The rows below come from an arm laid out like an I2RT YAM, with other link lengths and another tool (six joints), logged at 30 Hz.
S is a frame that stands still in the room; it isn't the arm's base.
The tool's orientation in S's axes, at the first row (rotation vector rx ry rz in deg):
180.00 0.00 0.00
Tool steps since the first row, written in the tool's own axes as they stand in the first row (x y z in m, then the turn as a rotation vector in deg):
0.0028 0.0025 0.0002 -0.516 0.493 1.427
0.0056 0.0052 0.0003 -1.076 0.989 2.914
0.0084 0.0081 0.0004 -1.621 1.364 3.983
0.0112 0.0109 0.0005 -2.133 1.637 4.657
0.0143 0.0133 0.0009 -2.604 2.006 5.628
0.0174 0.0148 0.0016 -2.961 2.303 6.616
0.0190 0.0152 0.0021 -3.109 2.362 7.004
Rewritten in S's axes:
0.0028 -0.0025 -0.0002 -0.516 -0.493 -1.427
0.0056 -0.0052 -0.0003 -1.076 -0.989 -2.914
0.0084 -0.0081 -0.0004 -1.621 -1.364 -3.983
0.0112 -0.0109 -0.0005 -2.133 -1.637 -4.657
0.0143 -0.0133 -0.0009 -2.604 -2.006 -5.628
0.0174 -0.0148 -0.0016 -2.961 -2.303 -6.616
0.0190 -0.0152 -0.0021 -3.109 -2.362 -7.004

